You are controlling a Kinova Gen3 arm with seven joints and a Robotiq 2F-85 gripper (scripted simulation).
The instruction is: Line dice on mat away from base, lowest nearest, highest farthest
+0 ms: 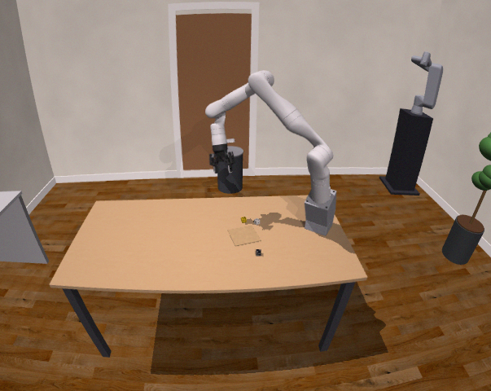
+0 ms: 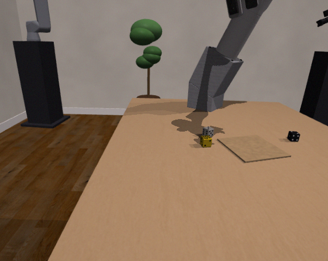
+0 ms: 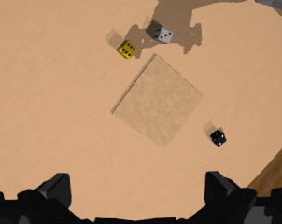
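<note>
Now: the yellow die 31 cm below my hand, 11 cm behind it and 3 cm to the right of it. The rest, counted from my hand: white die 31 cm below, 18 cm behind, 2 cm to the right; tan mat 32 cm below, 11 cm behind, 10 cm to the left; black die 31 cm below, 25 cm to the left, 19 cm behind.
</note>
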